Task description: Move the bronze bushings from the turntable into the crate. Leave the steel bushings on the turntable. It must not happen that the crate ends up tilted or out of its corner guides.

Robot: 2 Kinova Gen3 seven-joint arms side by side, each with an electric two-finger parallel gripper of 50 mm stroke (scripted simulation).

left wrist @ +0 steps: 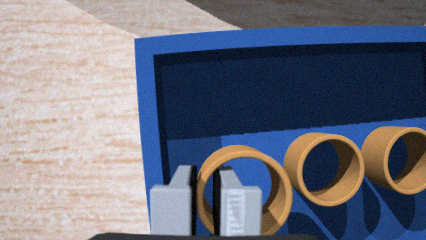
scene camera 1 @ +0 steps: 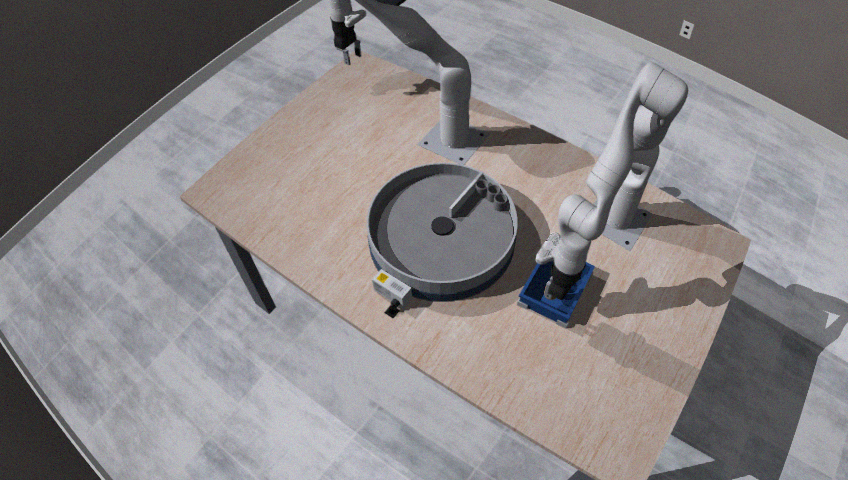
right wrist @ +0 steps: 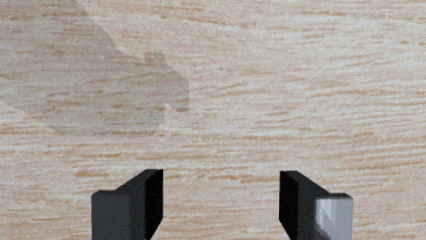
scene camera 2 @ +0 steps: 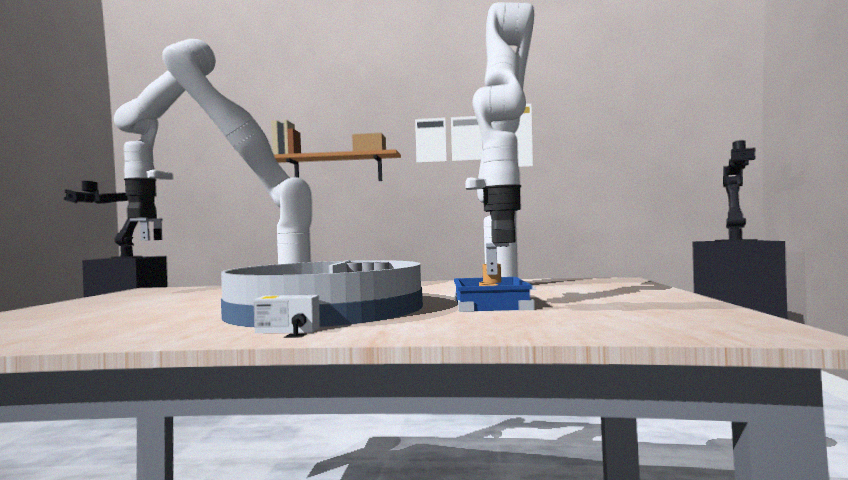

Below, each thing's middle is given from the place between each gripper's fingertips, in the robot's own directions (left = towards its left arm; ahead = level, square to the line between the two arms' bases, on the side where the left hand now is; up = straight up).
My left hand (scene camera 2: 492, 274) is 70 mm past the blue crate (scene camera 1: 533, 291) and 60 mm above it. Also, from my left hand: turntable (scene camera 1: 411, 228) 360 mm to the right, 40 mm below, 40 mm behind.
Now: the turntable 610 mm to the left of my right hand (scene camera 2: 151, 240), 370 mm ahead of it and 130 mm below it. The rest, counted from my right hand: blue crate 970 mm to the left, 350 mm ahead, 160 mm below.
